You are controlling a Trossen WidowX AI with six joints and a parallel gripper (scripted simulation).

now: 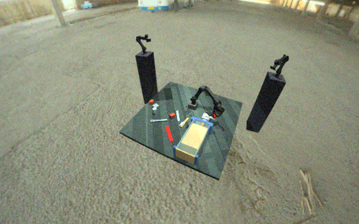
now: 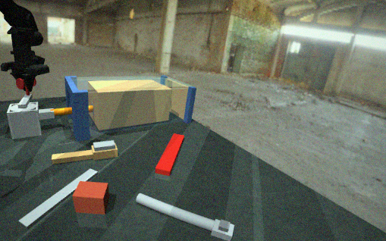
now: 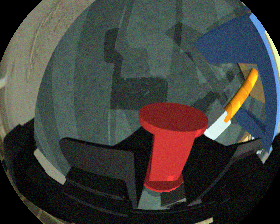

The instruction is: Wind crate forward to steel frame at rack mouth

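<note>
My gripper tip is now 4 cm to the left of the winch handle, 1 cm past it and 1 cm above it. From my gripper tip the other things lie so: wooden-handled tool 35 cm to the right, 11 cm ahead, 10 cm below; then winch 10 cm to the right, 8 cm below, 4 cm behind; then red knob 2 cm above.
</note>
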